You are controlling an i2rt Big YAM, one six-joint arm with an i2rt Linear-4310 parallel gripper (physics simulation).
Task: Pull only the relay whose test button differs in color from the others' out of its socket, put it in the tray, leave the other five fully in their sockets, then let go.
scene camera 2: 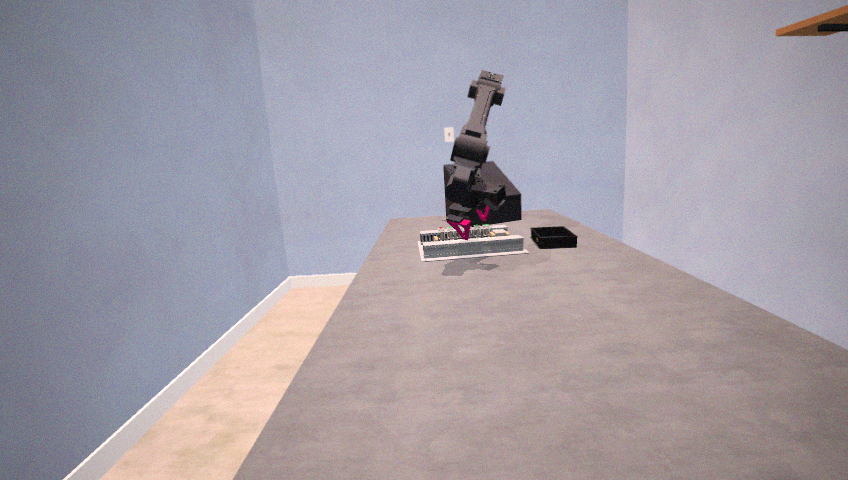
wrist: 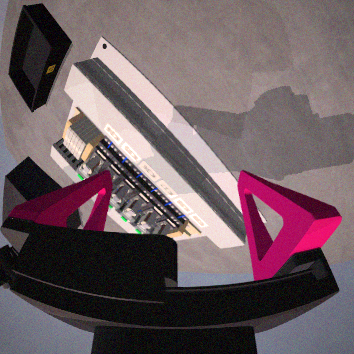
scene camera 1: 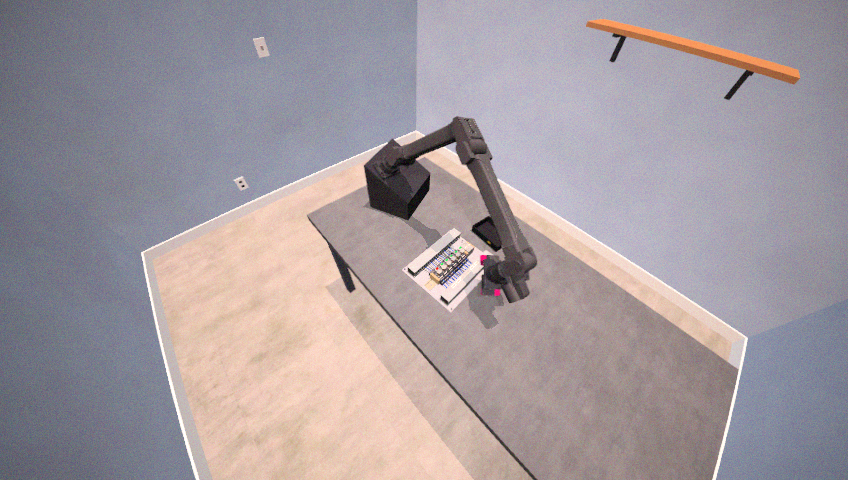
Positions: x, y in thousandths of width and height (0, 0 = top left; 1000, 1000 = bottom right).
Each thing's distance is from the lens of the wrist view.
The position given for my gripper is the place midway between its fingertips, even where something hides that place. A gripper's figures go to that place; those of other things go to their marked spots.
my gripper (wrist: 493, 501): 0.13 m
white panel (wrist: 411, 256): 0.21 m
